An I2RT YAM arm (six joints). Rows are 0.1 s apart.
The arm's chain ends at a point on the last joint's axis. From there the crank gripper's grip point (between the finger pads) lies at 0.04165 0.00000 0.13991 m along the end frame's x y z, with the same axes.
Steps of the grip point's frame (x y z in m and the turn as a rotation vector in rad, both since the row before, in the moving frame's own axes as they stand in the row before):
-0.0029, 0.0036, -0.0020, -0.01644, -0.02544, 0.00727
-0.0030, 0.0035, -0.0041, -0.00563, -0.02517, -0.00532
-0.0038, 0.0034, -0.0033, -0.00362, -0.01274, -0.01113
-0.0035, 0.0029, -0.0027, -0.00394, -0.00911, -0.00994
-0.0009, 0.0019, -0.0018, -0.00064, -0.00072, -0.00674
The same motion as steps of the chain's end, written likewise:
0.0007, 0.0010, -0.0030, -0.01644, -0.02544, 0.00727
0.0005, 0.0029, -0.0051, -0.00563, -0.02517, -0.00532
-0.0020, 0.0033, -0.0038, -0.00362, -0.01274, -0.01113
-0.0022, 0.0028, -0.0031, -0.00394, -0.00911, -0.00994
-0.0008, 0.0021, -0.0018, -0.00064, -0.00072, -0.00674

